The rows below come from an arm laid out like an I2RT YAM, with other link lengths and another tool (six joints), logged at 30 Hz.
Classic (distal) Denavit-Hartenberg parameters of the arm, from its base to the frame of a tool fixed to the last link. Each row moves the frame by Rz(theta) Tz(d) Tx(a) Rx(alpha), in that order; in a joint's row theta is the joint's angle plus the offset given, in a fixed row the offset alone. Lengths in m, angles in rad.
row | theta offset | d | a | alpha
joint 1 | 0 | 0.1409 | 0.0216 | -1.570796
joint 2 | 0 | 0 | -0.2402 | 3.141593
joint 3 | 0.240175 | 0 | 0.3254 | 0
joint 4 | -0.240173 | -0.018 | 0.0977 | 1.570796
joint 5 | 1.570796 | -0.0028 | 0 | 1.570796
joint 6 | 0.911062 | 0.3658 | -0.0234 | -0.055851
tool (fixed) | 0 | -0.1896 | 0 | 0
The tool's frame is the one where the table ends.
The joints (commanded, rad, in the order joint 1, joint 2, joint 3, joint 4, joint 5, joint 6), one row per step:
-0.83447, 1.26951, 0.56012, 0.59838, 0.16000, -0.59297
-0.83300, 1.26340, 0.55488, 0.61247, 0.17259, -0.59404
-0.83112, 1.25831, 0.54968, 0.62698, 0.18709, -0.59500
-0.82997, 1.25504, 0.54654, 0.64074, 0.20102, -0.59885
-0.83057, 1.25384, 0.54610, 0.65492, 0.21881, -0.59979
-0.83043, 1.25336, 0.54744, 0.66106, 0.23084, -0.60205
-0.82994, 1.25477, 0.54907, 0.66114, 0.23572, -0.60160
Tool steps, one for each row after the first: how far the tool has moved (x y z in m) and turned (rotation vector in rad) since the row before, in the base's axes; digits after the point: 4 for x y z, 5 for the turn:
-0.0019, 0.0000, 0.0039, -0.01253, -0.00820, -0.01094
-0.0021, -0.0001, 0.0036, -0.01202, -0.00793, -0.01248
-0.0020, -0.0005, 0.0036, -0.01295, -0.00532, -0.01246
-0.0029, -0.0019, 0.0042, -0.01222, -0.00848, -0.01830
-0.0016, -0.0013, 0.0026, -0.00738, -0.00297, -0.01177
-0.0003, -0.0006, 0.0003, -0.00015, -0.00043, -0.00440

